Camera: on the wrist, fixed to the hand. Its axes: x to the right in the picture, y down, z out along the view.
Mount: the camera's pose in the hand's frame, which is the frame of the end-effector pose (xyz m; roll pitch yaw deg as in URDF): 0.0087 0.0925 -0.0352 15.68 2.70 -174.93
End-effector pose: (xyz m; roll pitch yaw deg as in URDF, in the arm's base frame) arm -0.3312 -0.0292 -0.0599 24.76 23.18 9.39
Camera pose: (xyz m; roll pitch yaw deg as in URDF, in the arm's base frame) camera -0.3368 0.0700 -0.0571 -10.50 -18.56 -166.96
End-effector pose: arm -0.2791 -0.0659 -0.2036 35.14 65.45 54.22
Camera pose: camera -0.3418 0.0112 -0.2014 -24.22 -60.22 -120.57
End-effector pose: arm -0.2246 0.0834 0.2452 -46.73 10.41 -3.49
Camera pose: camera -0.2303 0.1216 0.1537 61.20 -12.20 -177.92
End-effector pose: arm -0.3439 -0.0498 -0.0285 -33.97 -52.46 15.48
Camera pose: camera -0.2922 0.0237 -0.0709 56.79 51.51 -155.32
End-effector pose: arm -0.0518 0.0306 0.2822 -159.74 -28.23 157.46
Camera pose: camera -0.0205 0.1248 0.2872 173.47 23.88 -26.71
